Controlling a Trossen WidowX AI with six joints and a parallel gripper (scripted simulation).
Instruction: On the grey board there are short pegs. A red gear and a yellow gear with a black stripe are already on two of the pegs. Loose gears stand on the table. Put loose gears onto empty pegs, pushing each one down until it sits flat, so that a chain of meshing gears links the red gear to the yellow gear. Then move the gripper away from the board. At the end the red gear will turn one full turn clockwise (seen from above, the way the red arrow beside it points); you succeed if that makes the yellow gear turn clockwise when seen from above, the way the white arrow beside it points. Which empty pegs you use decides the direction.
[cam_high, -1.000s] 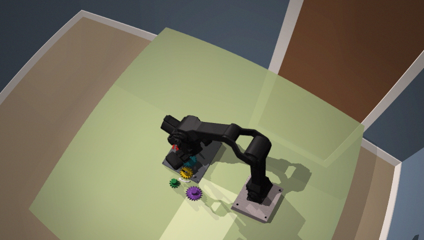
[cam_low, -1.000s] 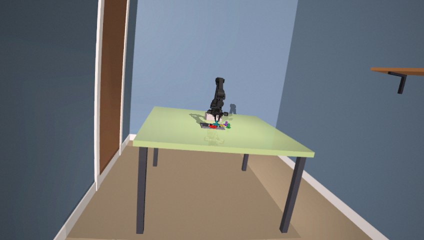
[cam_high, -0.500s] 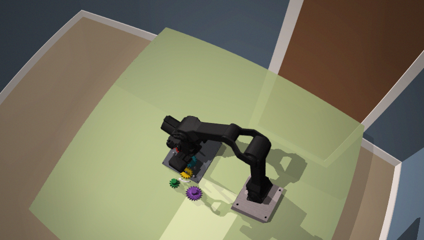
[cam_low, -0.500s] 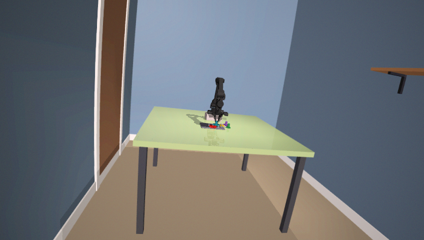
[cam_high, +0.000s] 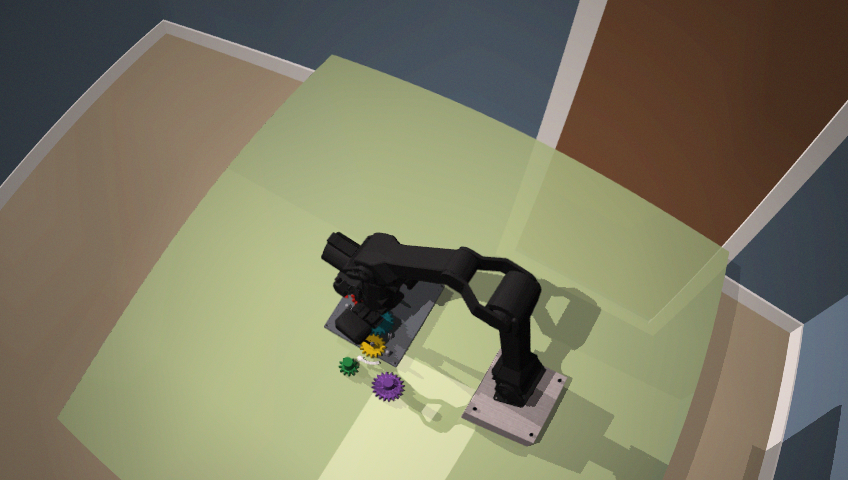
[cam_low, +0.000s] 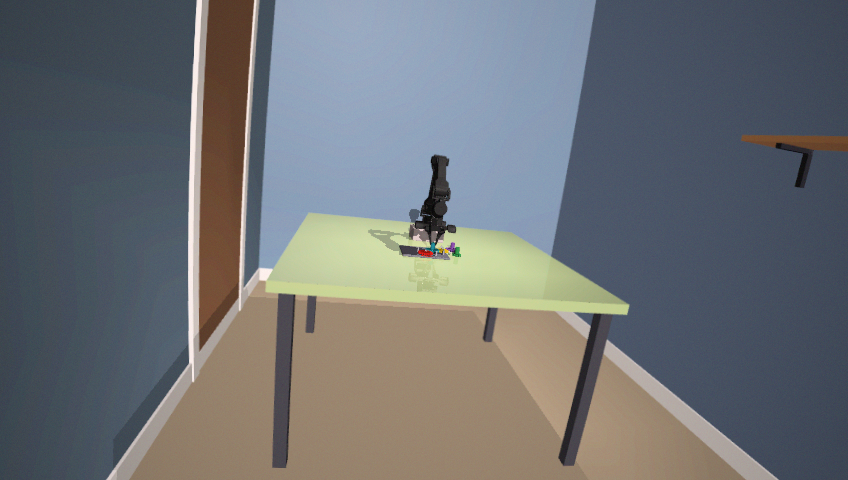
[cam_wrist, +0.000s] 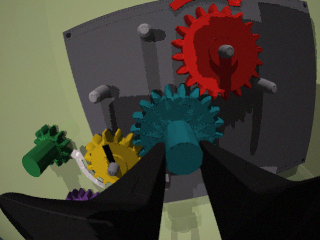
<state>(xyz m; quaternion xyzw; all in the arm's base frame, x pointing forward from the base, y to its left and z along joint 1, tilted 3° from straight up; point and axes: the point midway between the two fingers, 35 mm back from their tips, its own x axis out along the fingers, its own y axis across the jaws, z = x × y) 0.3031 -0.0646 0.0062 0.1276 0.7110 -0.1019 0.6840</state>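
Right now my gripper tip is 10 mm above the teal gear. The rest, counted from my gripper tip: grey board (40 mm to the right, 30 mm below); red gear (50 mm to the right, 40 mm ahead, 20 mm below); yellow gear (50 mm to the left, 20 mm below, 10 mm behind).
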